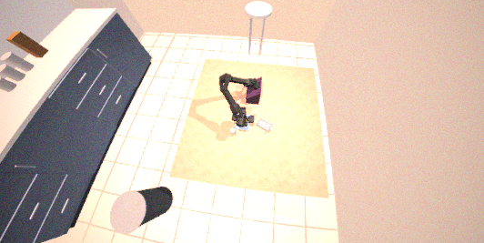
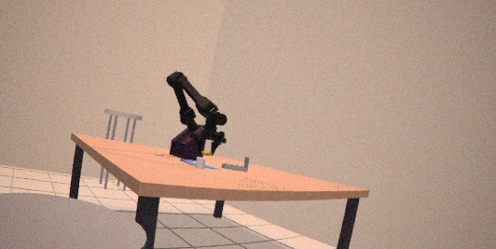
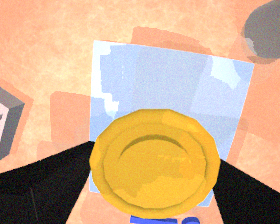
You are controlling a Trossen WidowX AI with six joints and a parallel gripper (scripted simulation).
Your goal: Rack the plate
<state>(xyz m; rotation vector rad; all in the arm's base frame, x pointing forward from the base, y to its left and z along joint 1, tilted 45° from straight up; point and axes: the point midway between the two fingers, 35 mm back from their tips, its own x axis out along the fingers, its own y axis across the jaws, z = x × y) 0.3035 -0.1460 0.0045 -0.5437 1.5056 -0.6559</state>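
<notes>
My gripper tip is now 20 cm to the right of the dish rack and 4 cm above it. Round my gripper tip: yellow plate: 1 cm above; then blue spoon: 12 cm behind, 6 cm below, 4 cm to the right; then white cup: 9 cm to the right, 9 cm ahead, 3 cm below.
</notes>
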